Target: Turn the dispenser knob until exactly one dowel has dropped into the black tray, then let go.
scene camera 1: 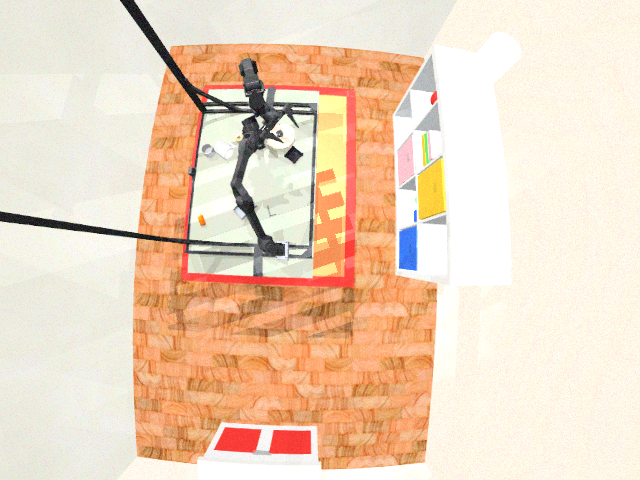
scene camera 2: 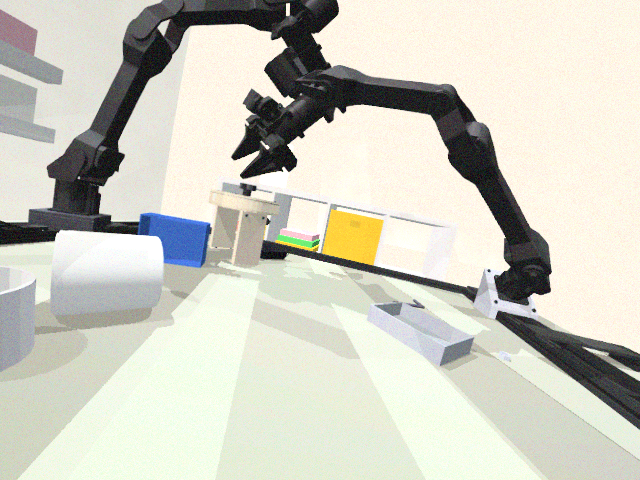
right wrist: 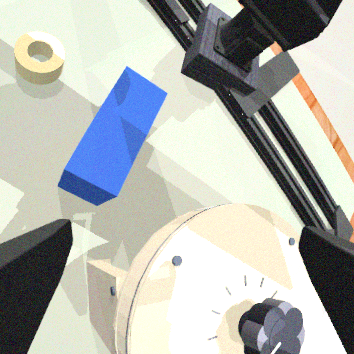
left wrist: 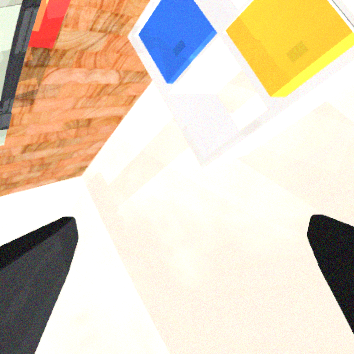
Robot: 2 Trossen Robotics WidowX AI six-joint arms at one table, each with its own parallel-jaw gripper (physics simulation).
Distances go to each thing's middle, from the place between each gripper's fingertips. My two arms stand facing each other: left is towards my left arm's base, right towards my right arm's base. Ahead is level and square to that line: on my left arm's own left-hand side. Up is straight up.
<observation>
Right now the blue box (scene camera 2: 184, 241) is 37 cm below my left hand, 25 cm to the left of it and 20 cm behind it. The rest, counted from my left hand: cream tape roll (right wrist: 33, 42) (40 cm below, 31 cm behind, 28 cm to the left); then grey tray (scene camera 2: 439, 342) (40 cm below, 34 cm behind, 16 cm to the right); then white cylinder (scene camera 2: 92, 272) (40 cm behind, 38 cm below, 22 cm to the left).
Right now my right hand is 5 cm past the blue box, 8 cm to the right of it and 16 cm above it. From my right hand the other things lie so: cream tape roll 16 cm behind, 11 cm to the left, 18 cm below; grey tray 19 cm behind, 34 cm to the right, 18 cm below; white cylinder 25 cm behind, 4 cm to the left, 16 cm below.
</observation>
